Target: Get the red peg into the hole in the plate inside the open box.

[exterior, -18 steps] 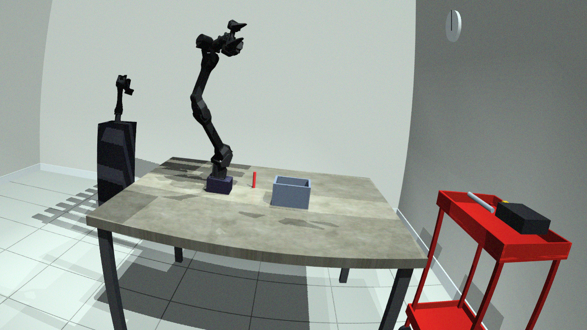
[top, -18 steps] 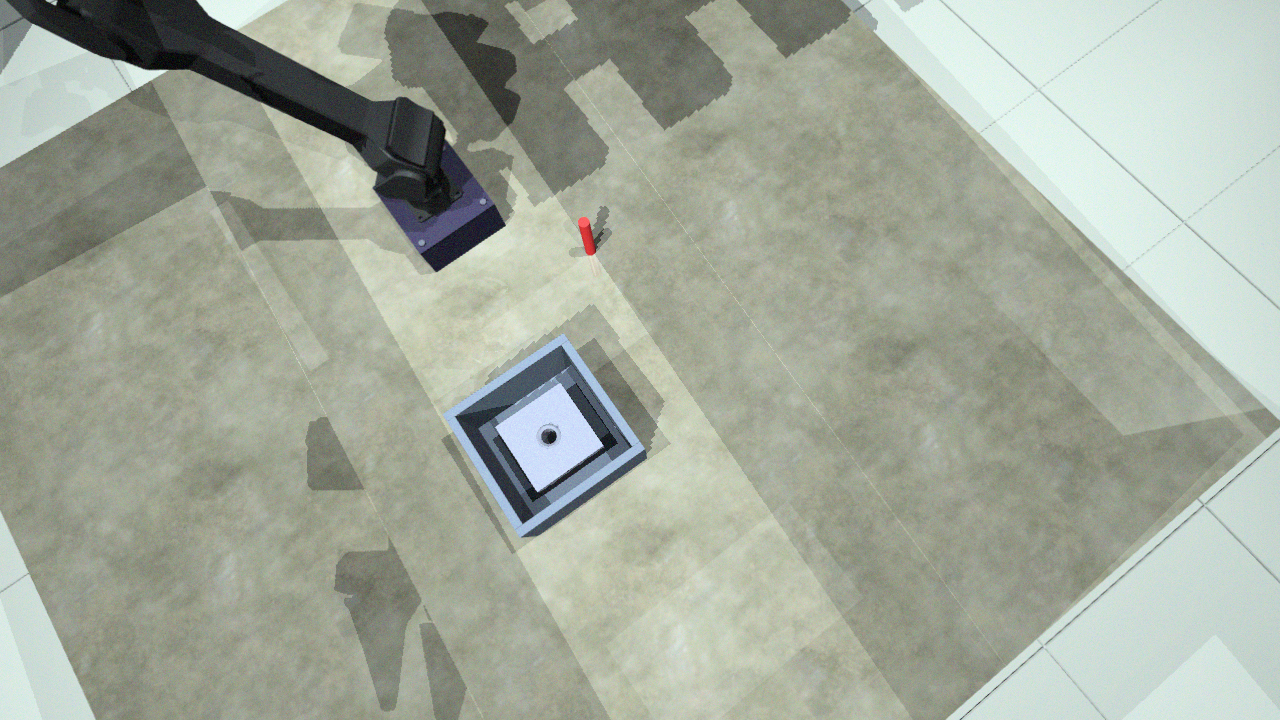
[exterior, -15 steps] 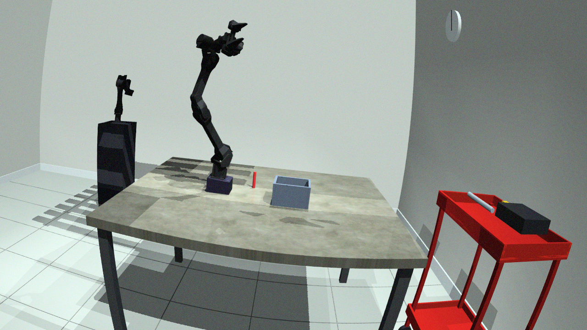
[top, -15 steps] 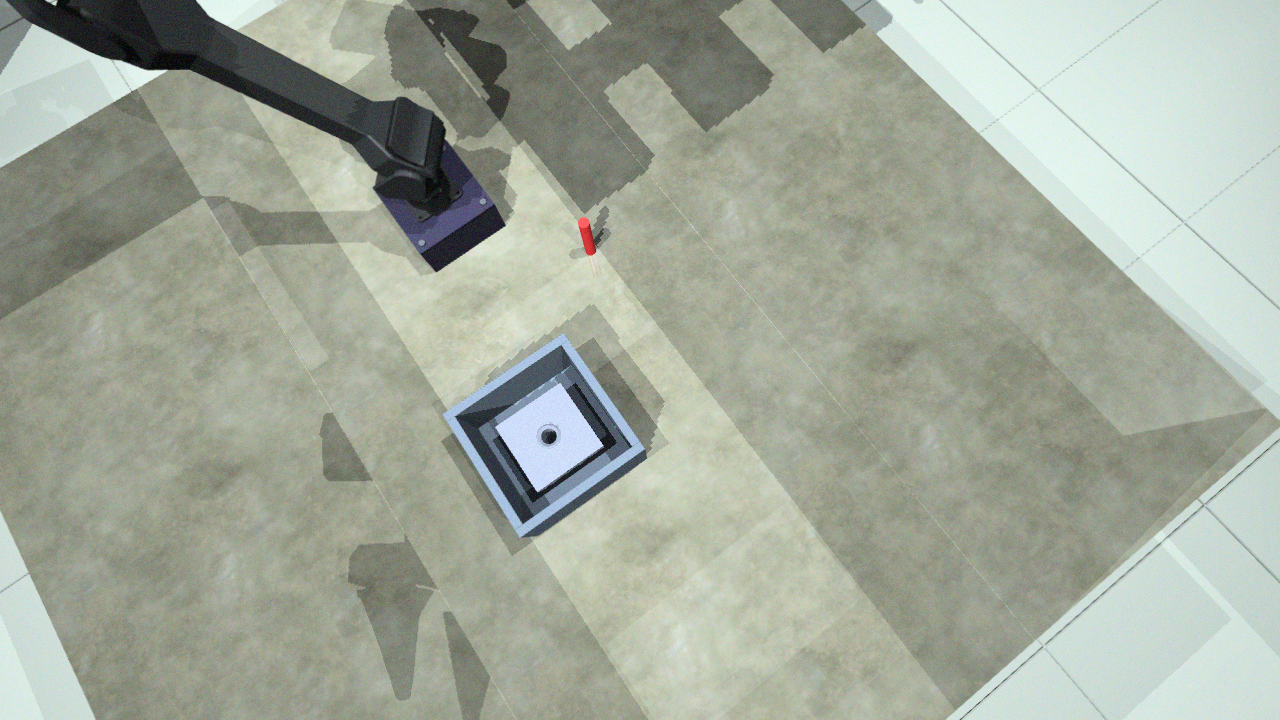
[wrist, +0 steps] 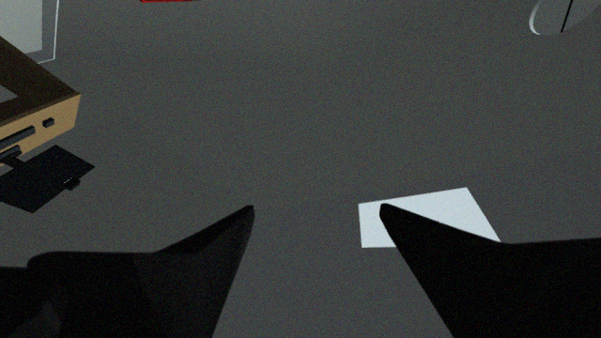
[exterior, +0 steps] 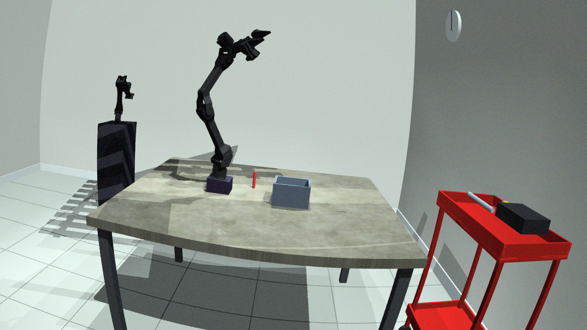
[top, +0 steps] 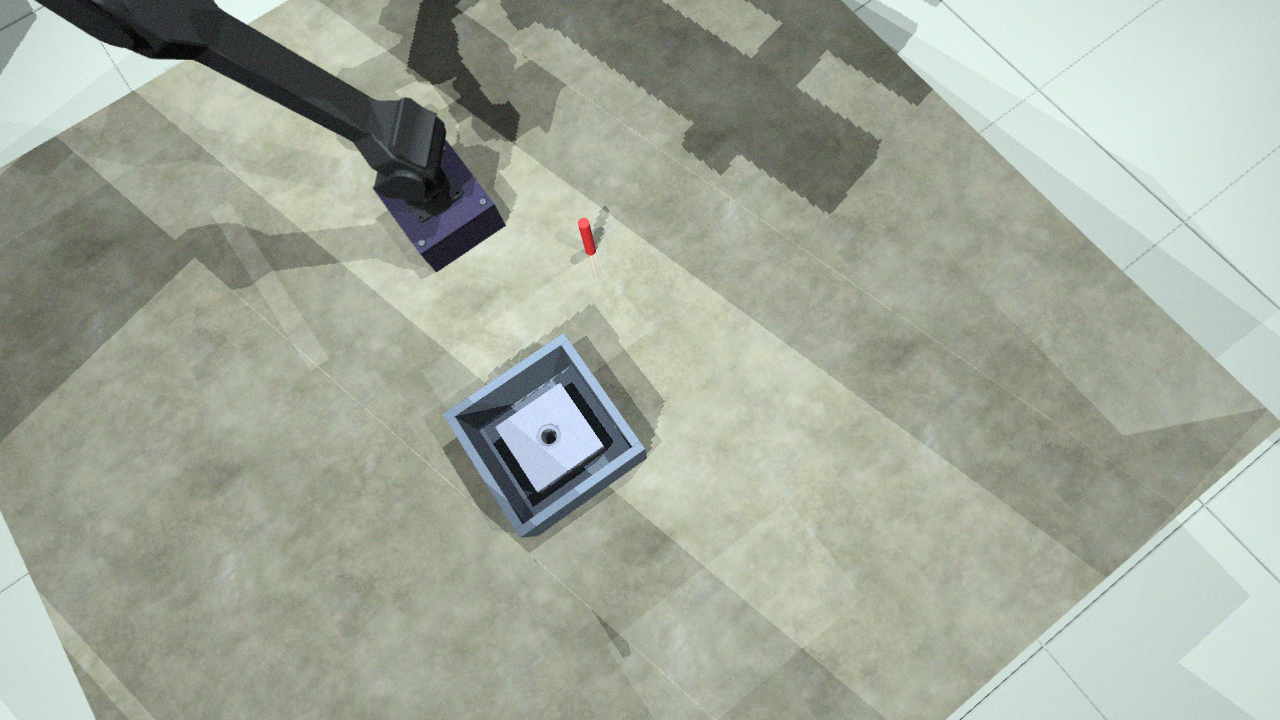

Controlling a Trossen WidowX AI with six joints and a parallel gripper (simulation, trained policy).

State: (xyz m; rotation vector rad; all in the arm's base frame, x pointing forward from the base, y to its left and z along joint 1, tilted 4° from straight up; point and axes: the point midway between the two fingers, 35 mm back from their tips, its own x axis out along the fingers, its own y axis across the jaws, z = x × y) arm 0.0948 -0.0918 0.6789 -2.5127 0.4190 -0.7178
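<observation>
Right now my gripper tip is 710 mm above the red peg and 240 mm to the right of it. Round my gripper tip: blue-grey box 720 mm below, 180 mm ahead, 60 mm to the left.
</observation>
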